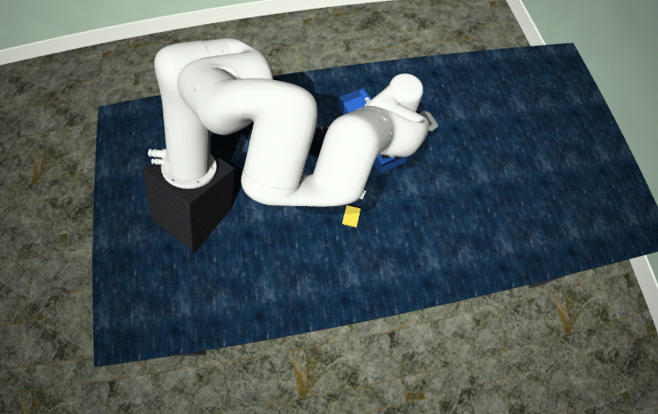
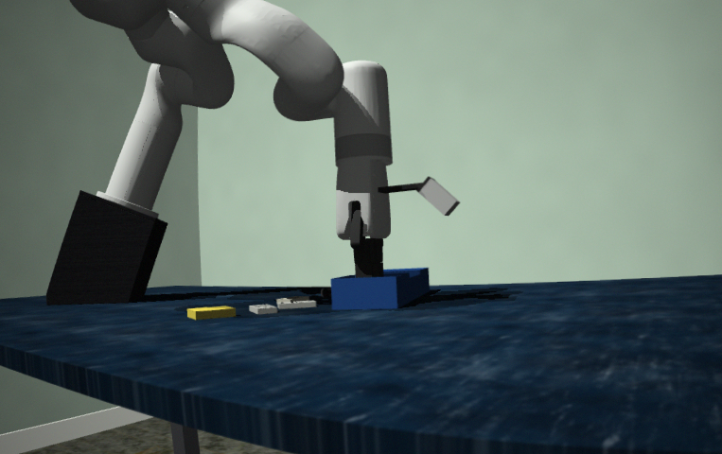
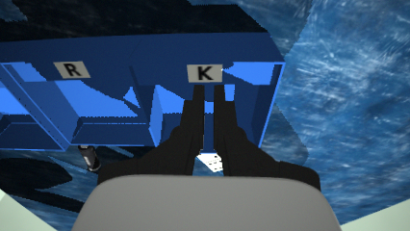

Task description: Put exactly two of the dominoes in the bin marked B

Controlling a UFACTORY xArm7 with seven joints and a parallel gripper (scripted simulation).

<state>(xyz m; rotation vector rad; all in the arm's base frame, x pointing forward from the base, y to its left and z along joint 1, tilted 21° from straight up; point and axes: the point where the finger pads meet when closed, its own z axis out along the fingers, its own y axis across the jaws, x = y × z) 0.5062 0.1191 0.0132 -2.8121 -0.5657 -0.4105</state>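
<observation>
Now: hand 4 cm past the blue bin, 8 cm to the right of it and 2 cm above it. From my hand the other things lie so: dark cylinder 15 cm behind, 9 cm to the left, 3 cm below; flat yellow block 10 cm behind, 18 cm to the right, 3 cm below.
</observation>
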